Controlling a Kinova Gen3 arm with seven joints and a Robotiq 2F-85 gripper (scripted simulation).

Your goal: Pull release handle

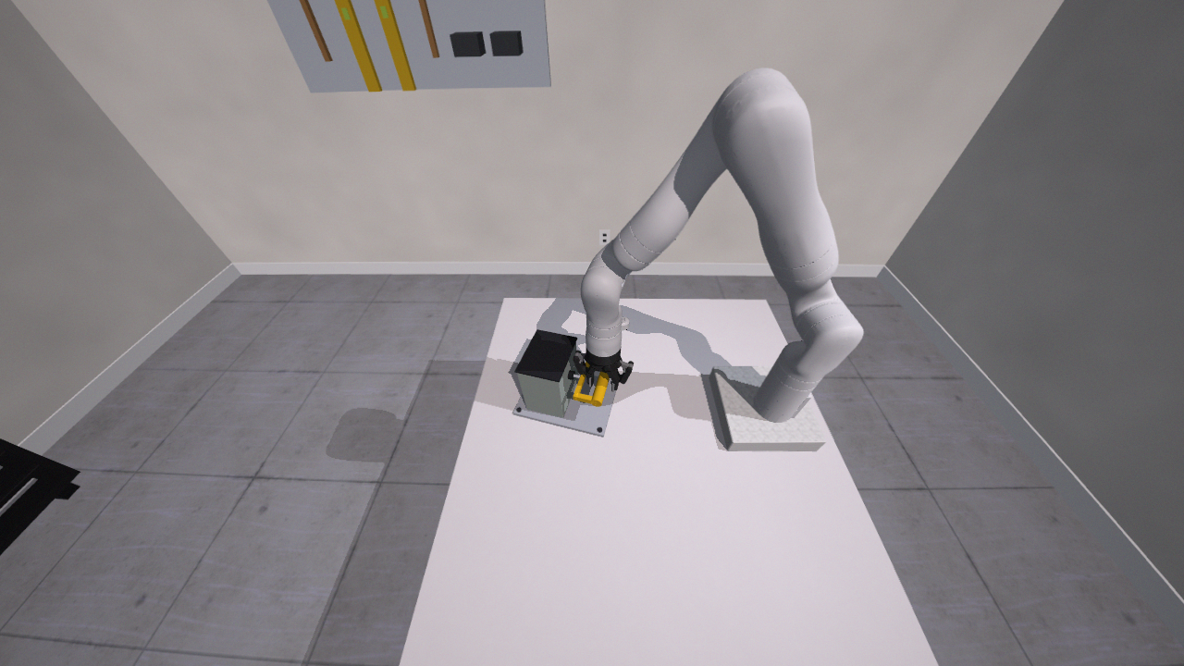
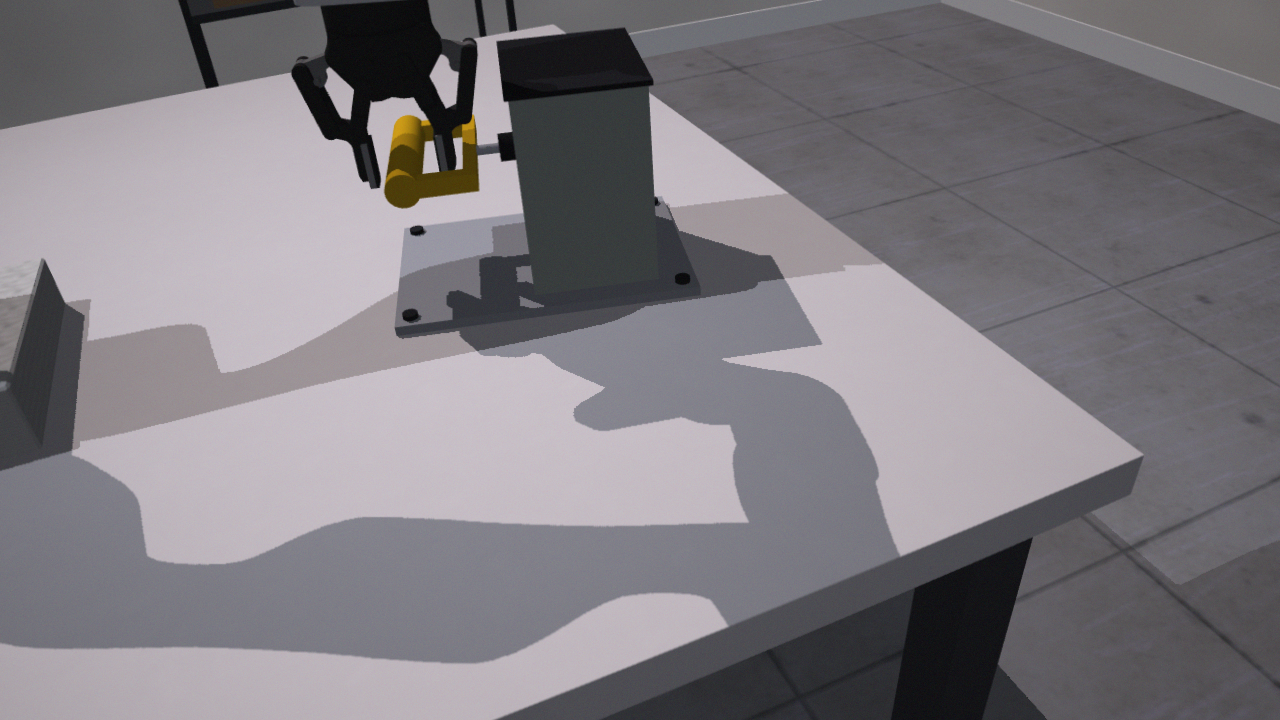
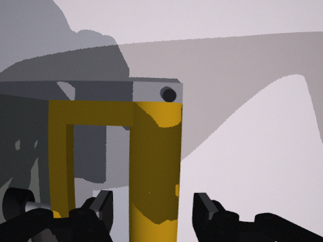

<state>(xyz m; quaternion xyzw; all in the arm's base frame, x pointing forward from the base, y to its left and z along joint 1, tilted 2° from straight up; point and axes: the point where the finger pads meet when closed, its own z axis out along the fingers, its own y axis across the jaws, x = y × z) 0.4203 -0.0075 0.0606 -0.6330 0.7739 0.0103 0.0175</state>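
The grip lies 5 cm ahead of my hand and 1 cm to the right of it.
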